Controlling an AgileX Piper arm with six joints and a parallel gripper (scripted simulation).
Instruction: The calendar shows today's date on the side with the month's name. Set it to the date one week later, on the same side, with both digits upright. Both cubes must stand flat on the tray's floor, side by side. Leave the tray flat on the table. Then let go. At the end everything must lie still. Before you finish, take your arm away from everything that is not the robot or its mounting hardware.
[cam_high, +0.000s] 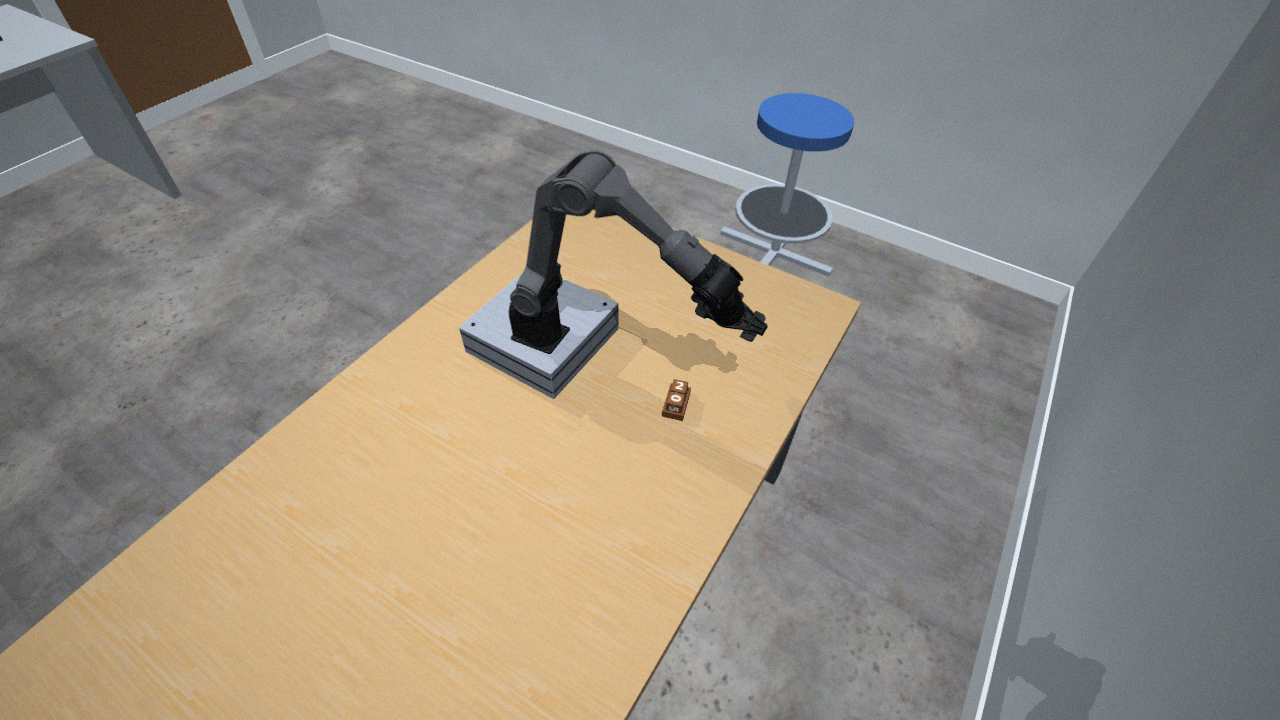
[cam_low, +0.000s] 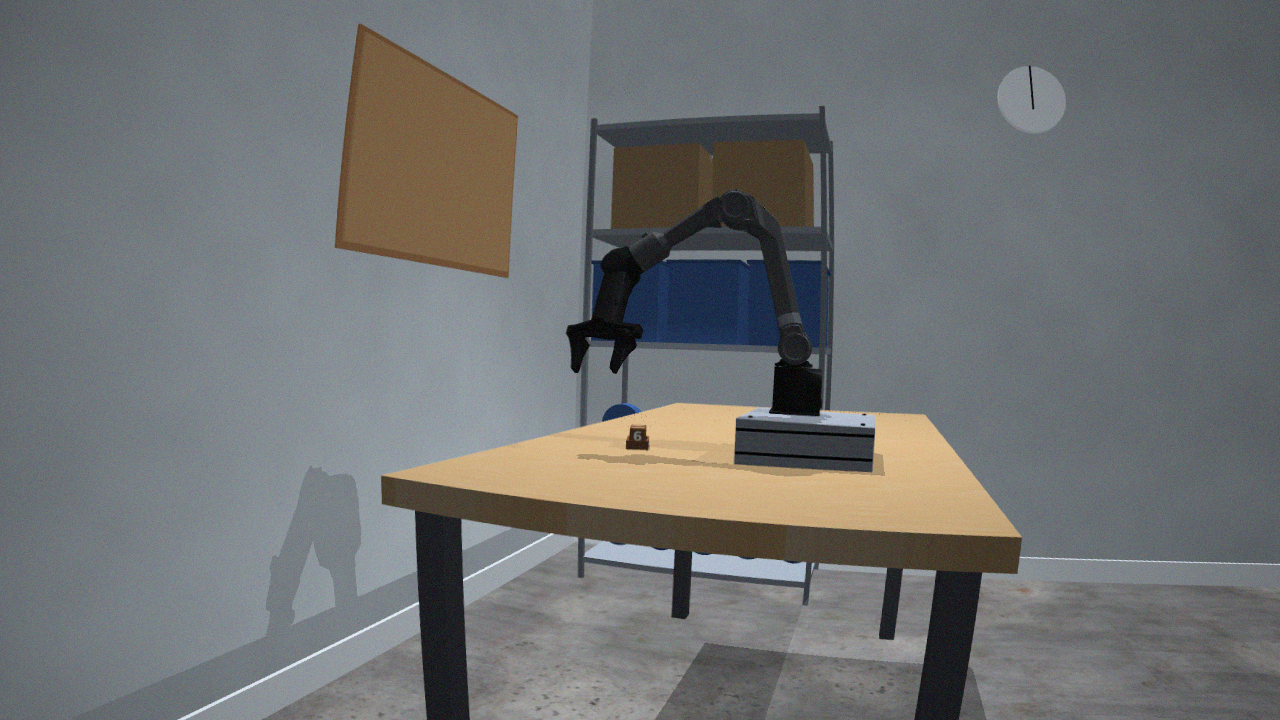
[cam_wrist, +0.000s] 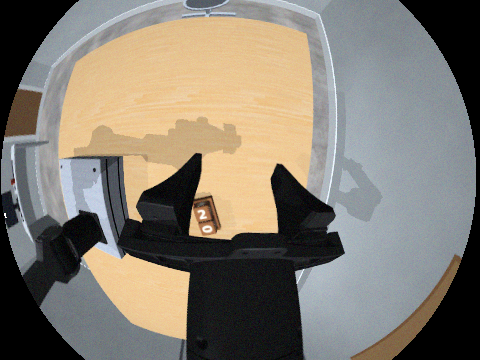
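The brown digit cube is 5 cm behind my hand, 13 cm to the right of it and 13 cm below it. The rest, counted from my hand: brown tray (6 cm behind, 11 cm to the right, 14 cm below).
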